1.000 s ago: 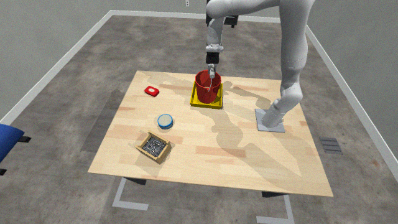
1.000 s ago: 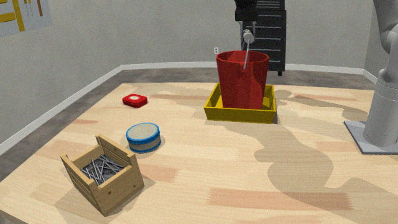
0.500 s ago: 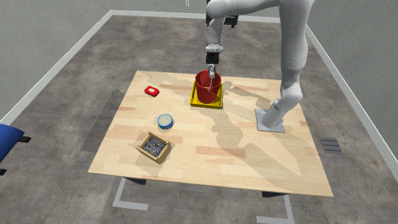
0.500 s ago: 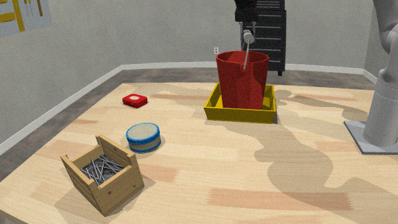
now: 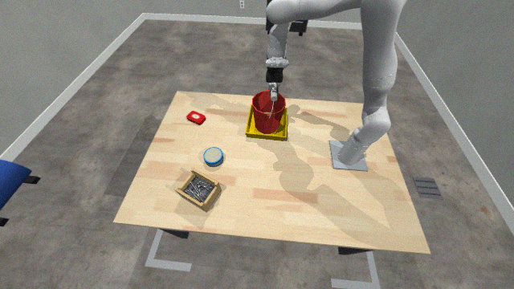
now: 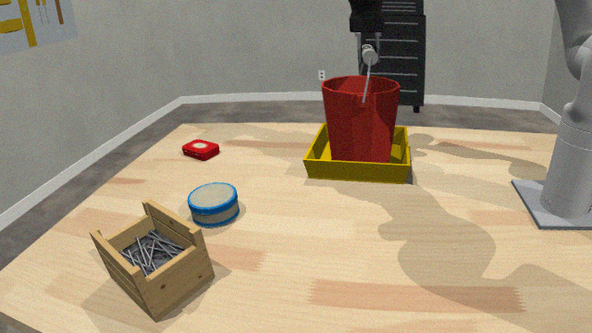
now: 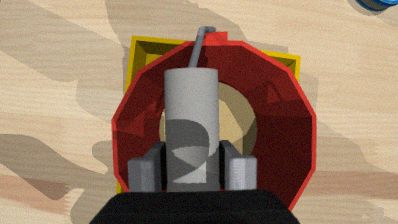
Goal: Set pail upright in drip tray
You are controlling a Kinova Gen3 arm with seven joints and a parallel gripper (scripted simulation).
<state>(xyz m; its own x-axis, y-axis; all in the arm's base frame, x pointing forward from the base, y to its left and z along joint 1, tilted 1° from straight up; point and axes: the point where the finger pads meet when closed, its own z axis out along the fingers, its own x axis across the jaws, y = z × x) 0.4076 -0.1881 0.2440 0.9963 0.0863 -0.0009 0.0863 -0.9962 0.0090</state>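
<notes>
Right now my hand is 3 cm above the pail handle and 1 cm short of it. The rest, counted from my hand: red pail: 10 cm below, 1 cm ahead; red flat tin: 45 cm ahead, 23 cm below, 1 cm to the left; yellow drip tray: 24 cm below, 2 cm ahead.
</notes>
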